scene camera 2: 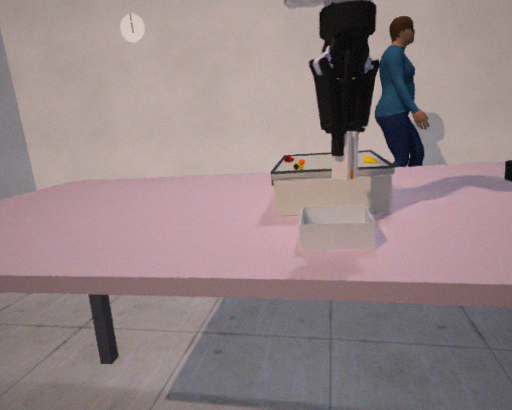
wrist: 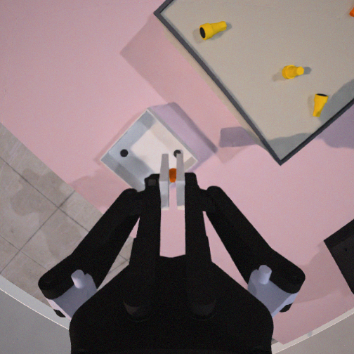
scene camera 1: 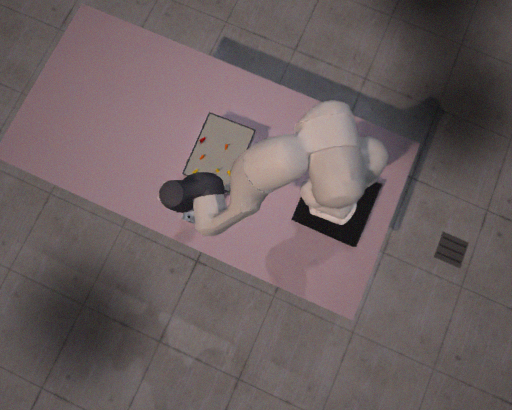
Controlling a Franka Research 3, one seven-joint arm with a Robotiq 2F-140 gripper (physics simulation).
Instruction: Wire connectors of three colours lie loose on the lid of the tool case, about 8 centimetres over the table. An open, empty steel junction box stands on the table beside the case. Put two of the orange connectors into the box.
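My gripper [scene camera 2: 344,169] [wrist: 172,165] is shut on an orange connector [scene camera 2: 351,174] [wrist: 173,175], a little of which shows between the pale fingertips. It hangs above the steel junction box [scene camera 1: 188,217] [scene camera 2: 337,237] [wrist: 150,142]. In the wrist view the fingers overlap the box's near right part. The visible box floor has two dark round spots and no connector; the rest is hidden. Two orange connectors, one upper right [scene camera 1: 227,146] and one lower left [scene camera 1: 202,157], lie on the case lid [scene camera 1: 217,131] [wrist: 240,55].
Yellow connectors [scene camera 2: 370,159] [wrist: 213,30] lie on the lid near its box-side edge, and a red one [scene camera 1: 202,140] [scene camera 2: 288,159] lies at its far left. The raised tool case [scene camera 2: 325,195] stands close beside the box. A person [scene camera 2: 398,95] stands behind the table.
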